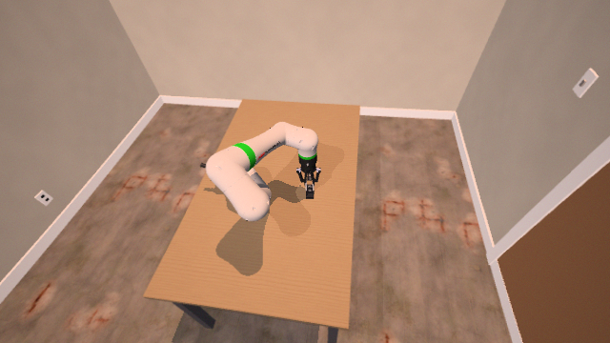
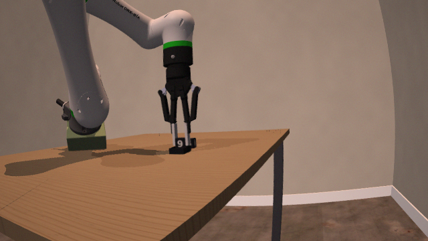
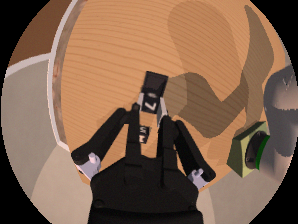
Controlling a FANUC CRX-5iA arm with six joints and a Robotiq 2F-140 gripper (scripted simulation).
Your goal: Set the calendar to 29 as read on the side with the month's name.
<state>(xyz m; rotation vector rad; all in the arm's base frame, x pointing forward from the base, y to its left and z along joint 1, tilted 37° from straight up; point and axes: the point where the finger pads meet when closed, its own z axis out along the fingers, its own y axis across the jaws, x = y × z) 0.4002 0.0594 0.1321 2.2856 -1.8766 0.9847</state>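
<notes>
The black calendar tray lies 20 mm to the right of my hand and 40 mm below it.
</notes>
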